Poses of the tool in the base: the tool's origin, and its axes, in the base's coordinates. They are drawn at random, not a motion.
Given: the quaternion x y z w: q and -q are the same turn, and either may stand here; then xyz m.
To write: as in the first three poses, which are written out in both.
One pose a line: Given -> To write
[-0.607, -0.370, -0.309, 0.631, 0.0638, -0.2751, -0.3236] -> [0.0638, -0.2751, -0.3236, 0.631, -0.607, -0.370, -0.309]
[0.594, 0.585, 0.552, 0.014, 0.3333, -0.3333, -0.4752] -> [0.3333, -0.3333, -0.4752, 0.014, 0.594, 0.585, 0.552]
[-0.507, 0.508, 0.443, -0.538, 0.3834, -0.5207, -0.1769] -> [0.3834, -0.5207, -0.1769, 0.538, 0.507, -0.508, -0.443]
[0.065, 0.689, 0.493, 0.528, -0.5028, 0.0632, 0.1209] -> [-0.5028, 0.0632, 0.1209, 0.528, 0.065, 0.689, 0.493]
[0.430, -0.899, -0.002, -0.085, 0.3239, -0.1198, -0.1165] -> [0.3239, -0.1198, -0.1165, 0.085, -0.430, 0.899, 0.002]
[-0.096, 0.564, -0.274, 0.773, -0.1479, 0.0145, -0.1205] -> [-0.1479, 0.0145, -0.1205, 0.773, -0.096, 0.564, -0.274]
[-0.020, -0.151, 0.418, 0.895, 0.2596, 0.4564, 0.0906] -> [0.2596, 0.4564, 0.0906, 0.895, -0.020, -0.151, 0.418]
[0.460, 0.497, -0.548, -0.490, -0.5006, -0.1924, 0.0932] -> [-0.5006, -0.1924, 0.0932, 0.490, -0.460, -0.497, 0.548]
